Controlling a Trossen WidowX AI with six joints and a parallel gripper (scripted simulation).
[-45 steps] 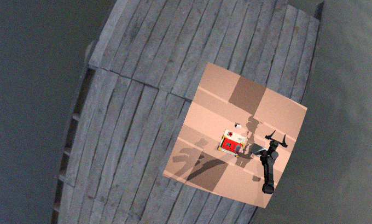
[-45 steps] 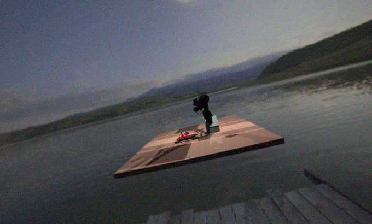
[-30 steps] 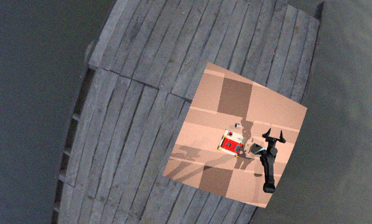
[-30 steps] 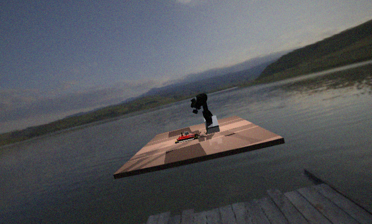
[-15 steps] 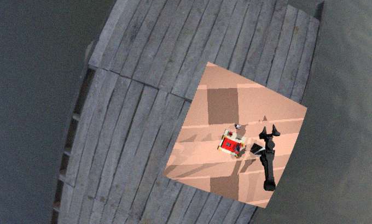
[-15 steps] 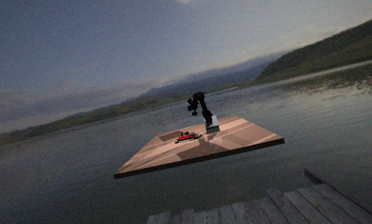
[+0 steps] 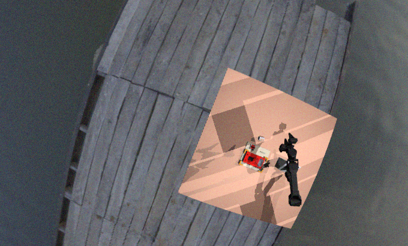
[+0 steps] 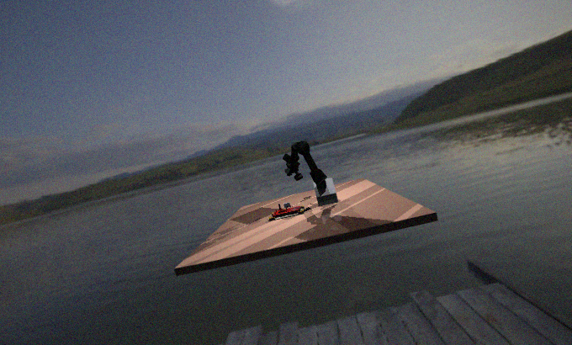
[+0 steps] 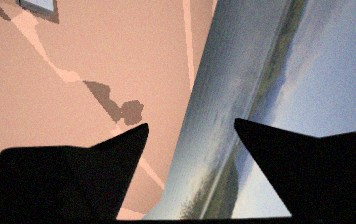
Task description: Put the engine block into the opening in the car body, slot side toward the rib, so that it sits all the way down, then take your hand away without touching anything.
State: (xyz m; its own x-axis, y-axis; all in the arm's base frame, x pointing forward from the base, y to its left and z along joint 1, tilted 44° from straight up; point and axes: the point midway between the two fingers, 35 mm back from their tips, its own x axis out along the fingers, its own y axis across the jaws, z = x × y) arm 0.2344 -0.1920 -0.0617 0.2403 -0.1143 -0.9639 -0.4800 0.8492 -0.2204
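The engine block lies 9 cm ahead of my gripper tip, 12 cm to the left of it and 22 cm below it.
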